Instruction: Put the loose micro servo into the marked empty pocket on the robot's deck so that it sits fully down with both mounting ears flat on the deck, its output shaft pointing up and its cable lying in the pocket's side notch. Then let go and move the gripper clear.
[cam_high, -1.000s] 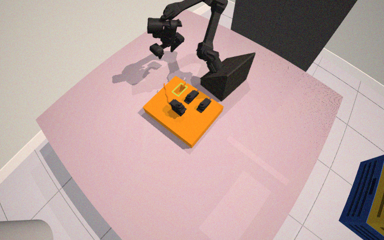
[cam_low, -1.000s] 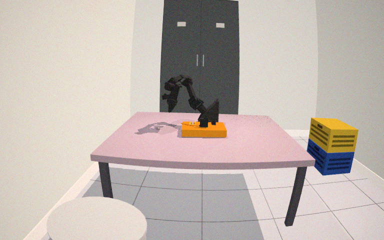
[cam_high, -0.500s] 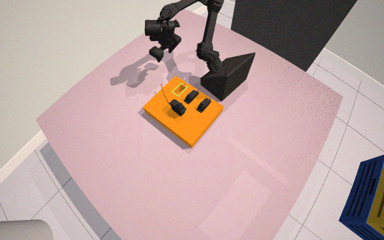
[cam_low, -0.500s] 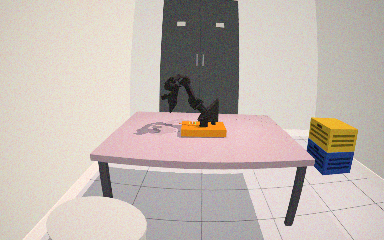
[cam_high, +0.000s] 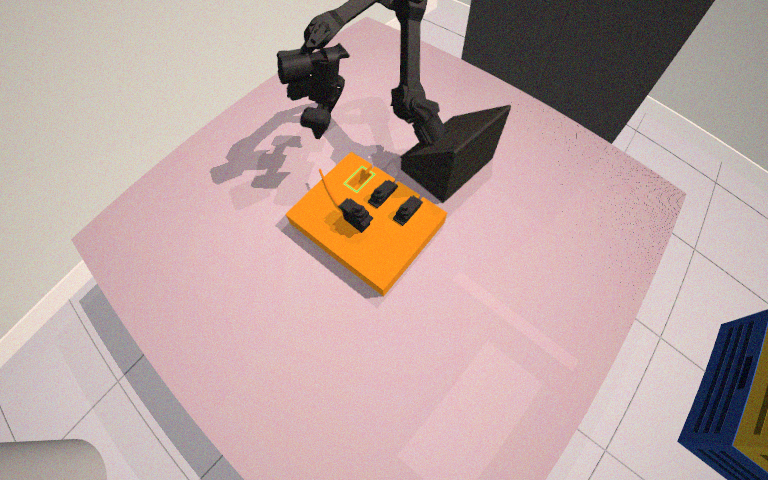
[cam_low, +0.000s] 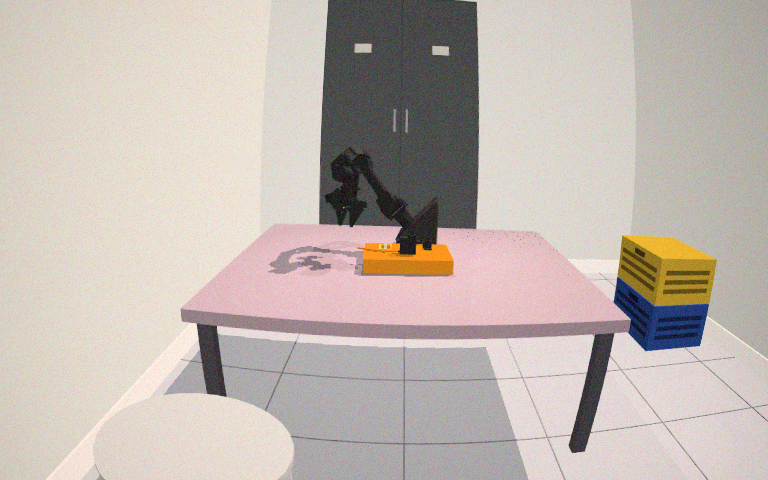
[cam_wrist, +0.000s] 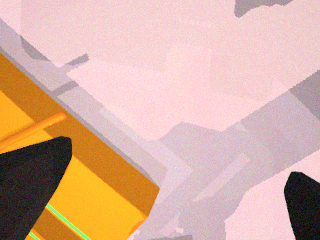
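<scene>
Now: gripper tip 100 mm short of the orange deck, 240 mm to the right of it and 90 mm above it.
</scene>
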